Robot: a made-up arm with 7 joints.
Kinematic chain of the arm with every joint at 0, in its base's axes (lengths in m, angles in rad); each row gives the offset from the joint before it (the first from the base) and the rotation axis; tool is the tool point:
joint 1: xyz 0 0 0 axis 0 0.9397 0.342
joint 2: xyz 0 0 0 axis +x
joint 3: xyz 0 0 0 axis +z
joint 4: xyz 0.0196 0 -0.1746 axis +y
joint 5: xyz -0.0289 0 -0.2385 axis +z
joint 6: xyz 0 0 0 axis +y
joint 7: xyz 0 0 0 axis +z
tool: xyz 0 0 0
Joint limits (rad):
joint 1: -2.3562..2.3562
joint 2: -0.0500..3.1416
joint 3: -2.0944..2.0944
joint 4: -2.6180..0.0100
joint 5: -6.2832..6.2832
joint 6: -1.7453..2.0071
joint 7: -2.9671..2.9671
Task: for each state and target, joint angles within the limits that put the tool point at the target. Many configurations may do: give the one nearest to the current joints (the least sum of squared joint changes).
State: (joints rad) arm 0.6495 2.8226 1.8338 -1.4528 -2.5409 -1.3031 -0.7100
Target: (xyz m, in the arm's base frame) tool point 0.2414 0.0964 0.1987
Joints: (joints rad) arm 0.9737 2.0743 1.5376 -1.5827 -2.5409 -1.3031 -0.7100
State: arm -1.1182 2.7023 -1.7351 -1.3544 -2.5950 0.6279 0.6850
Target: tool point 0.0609 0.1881 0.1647
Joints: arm -1.3240 2.9627 -1.1345 -2.0714 -2.5950 0.6279 0.6850
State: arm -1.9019 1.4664 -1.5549 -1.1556 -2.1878 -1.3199 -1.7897
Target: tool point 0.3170 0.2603 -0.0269
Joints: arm -1.2897 1.2464 -1.7572 -0.5429 -2.1878 -1.3199 -1.7897
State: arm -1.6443 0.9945 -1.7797 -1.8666 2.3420 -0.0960 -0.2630
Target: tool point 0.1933 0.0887 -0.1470
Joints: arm -1.3484 1.6731 -2.0944 -2.0637 2.3420 -0.0960 -0.2630
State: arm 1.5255 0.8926 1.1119 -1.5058 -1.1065 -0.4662 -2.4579
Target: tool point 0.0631 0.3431 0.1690
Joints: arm 1.3484 1.5587 1.7024 -0.9840 -1.1065 -0.4662 -2.4579
